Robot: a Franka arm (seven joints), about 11 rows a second.
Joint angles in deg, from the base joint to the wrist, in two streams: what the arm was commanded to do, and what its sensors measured. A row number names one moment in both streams.
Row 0, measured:
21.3 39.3 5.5 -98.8 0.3 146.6 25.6
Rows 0 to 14, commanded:
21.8 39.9 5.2 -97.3 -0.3 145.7 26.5
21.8 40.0 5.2 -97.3 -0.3 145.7 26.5
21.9 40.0 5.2 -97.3 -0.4 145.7 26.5
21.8 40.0 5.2 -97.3 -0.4 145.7 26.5
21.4 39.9 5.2 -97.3 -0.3 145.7 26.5
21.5 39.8 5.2 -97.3 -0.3 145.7 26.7
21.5 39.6 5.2 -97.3 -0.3 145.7 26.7
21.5 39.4 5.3 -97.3 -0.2 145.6 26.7
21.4 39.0 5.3 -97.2 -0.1 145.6 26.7
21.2 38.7 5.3 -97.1 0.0 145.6 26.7
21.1 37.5 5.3 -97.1 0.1 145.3 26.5
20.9 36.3 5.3 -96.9 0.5 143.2 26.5
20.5 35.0 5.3 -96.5 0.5 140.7 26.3
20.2 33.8 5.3 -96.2 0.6 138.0 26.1
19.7 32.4 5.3 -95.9 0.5 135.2 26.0
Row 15, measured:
20.7 35.5 5.0 -95.4 0.3 139.1 25.7
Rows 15 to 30, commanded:
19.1 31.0 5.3 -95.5 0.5 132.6 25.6
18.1 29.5 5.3 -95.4 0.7 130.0 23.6
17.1 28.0 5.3 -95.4 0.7 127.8 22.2
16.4 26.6 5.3 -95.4 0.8 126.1 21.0
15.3 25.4 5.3 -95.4 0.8 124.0 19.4
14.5 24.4 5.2 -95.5 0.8 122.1 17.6
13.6 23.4 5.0 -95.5 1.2 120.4 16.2
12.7 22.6 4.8 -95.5 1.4 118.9 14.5
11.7 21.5 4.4 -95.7 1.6 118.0 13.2
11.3 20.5 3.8 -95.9 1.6 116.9 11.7
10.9 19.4 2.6 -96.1 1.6 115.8 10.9
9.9 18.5 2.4 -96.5 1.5 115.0 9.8
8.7 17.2 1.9 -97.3 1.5 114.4 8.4
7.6 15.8 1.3 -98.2 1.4 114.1 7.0
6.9 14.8 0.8 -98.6 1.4 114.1 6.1
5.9 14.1 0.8 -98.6 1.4 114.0 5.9
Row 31, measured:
7.3 17.4 0.6 -95.9 0.8 114.0 7.2
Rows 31 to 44, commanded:
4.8 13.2 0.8 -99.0 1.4 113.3 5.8
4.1 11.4 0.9 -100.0 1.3 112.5 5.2
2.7 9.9 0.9 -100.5 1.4 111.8 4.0
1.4 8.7 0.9 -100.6 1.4 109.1 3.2
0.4 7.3 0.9 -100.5 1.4 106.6 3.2
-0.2 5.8 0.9 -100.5 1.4 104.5 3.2
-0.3 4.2 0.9 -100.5 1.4 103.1 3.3
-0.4 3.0 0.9 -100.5 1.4 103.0 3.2
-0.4 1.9 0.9 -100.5 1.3 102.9 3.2
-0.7 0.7 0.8 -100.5 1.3 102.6 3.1
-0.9 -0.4 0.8 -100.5 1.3 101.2 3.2
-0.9 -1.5 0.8 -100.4 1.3 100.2 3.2
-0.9 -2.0 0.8 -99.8 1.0 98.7 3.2
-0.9 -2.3 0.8 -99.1 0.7 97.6 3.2
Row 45, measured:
0.2 -0.3 0.1 -98.5 0.8 99.0 3.8
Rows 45 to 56, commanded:
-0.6 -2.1 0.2 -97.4 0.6 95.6 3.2
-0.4 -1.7 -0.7 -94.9 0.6 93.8 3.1
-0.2 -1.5 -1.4 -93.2 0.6 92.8 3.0
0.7 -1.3 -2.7 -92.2 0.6 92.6 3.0
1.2 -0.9 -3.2 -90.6 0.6 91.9 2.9
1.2 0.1 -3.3 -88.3 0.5 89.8 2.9
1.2 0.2 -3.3 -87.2 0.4 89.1 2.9
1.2 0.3 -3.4 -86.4 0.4 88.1 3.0
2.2 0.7 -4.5 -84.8 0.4 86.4 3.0
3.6 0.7 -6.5 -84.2 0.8 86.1 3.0
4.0 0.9 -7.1 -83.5 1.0 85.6 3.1
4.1 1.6 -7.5 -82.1 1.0 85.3 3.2
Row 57, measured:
3.1 -0.5 -6.1 -85.9 0.8 87.1 3.4
